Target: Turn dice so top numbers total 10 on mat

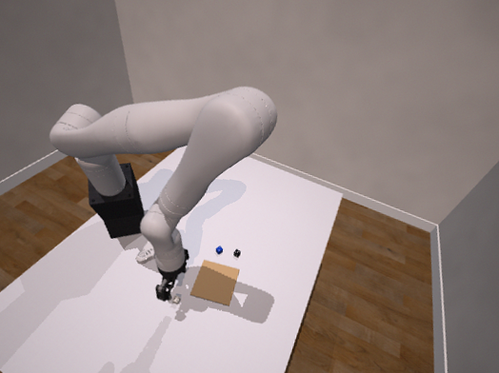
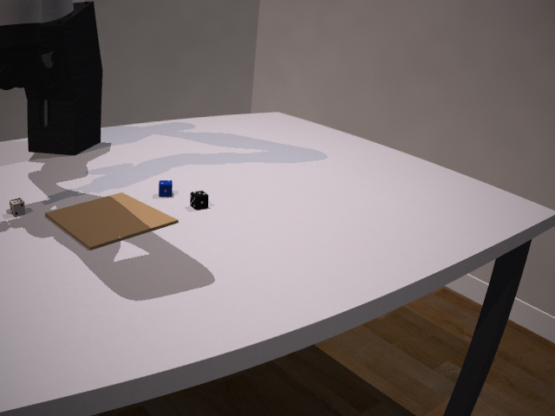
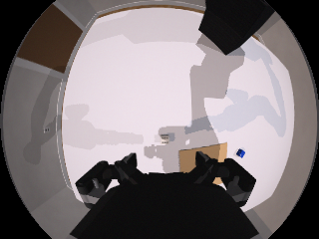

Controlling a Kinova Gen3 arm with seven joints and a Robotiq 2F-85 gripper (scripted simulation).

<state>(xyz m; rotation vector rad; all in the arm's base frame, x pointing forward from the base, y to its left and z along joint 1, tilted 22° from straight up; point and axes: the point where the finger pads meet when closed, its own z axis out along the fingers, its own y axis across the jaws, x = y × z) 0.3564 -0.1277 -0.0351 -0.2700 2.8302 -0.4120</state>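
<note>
Right now my hand is 120 mm above the white die and 10 mm past it. Round my hand: blue die: 240 mm to the left, 120 mm below, 20 mm ahead; tan mat: 130 mm below, 120 mm to the left, 70 mm ahead; black die: 260 mm to the left, 120 mm below, 90 mm ahead.
</note>
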